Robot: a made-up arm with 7 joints.
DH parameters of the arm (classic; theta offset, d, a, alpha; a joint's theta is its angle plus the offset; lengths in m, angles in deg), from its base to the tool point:
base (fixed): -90 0.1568 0 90
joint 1: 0 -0.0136 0.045 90
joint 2: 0 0.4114 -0.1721 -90
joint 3: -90 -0.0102 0.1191 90
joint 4: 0 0.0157 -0.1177 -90
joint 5: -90 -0.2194 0.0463 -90
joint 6: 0 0.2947 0.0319 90
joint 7: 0 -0.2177 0.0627 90
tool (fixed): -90 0.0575 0 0
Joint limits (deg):
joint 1: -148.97..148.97
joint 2: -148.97..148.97
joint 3: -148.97..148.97
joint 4: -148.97..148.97
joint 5: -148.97..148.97
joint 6: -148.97..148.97
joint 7: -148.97..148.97
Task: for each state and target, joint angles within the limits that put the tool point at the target. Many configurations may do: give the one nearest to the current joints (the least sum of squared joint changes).
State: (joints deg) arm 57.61 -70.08 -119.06 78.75 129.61 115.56 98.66
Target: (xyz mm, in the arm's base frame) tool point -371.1 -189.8 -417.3
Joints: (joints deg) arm 75.30 -88.02 -129.28 83.23 139.27 122.20 95.63
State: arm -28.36 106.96 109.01 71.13 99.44 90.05 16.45
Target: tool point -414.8 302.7 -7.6
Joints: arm -40.76 135.81 76.09 102.66 94.53 74.07 15.13
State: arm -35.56 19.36 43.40 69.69 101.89 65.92 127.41
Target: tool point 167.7 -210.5 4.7
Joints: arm -30.57 17.84 87.71 72.97 68.26 90.12 137.09
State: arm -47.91 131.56 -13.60 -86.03 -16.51 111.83 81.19
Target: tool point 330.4 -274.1 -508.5
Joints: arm -16.19 102.69 -18.73 -35.59 -48.69 115.90 95.27
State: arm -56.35 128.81 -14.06 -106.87 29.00 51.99 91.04
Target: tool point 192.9 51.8 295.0
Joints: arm -100.48 115.69 14.66 -141.93 30.28 36.40 84.45
